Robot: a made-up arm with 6 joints. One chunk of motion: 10 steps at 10 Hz.
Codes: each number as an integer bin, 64 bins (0 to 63) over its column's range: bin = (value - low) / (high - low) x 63, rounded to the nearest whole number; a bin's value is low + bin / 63 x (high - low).
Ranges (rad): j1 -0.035..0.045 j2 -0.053..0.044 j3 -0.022..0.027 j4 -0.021..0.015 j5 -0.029..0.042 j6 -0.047..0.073
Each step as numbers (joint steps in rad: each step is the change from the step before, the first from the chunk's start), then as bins.
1 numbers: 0.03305 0.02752 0.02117 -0.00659 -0.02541 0.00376
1 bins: 54 52 56 25 3 27
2 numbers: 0.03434 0.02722 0.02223 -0.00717 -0.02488 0.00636
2 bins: 55 52 57 24 4 28
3 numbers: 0.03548 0.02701 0.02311 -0.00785 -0.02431 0.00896
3 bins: 56 52 58 23 4 29
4 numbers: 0.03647 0.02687 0.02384 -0.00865 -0.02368 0.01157
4 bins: 56 52 59 22 5 31
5 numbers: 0.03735 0.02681 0.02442 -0.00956 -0.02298 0.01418
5 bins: 57 52 60 20 5 32
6 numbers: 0.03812 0.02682 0.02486 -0.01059 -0.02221 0.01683
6 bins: 58 52 60 18 6 34
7 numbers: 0.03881 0.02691 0.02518 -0.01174 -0.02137 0.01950
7 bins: 58 52 61 16 7 35
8 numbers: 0.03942 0.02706 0.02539 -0.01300 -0.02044 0.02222
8 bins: 59 52 61 14 8 36
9 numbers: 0.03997 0.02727 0.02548 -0.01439 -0.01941 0.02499
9 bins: 59 52 61 12 9 38
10 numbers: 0.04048 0.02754 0.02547 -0.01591 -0.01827 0.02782
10 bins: 59 52 61 9 10 39
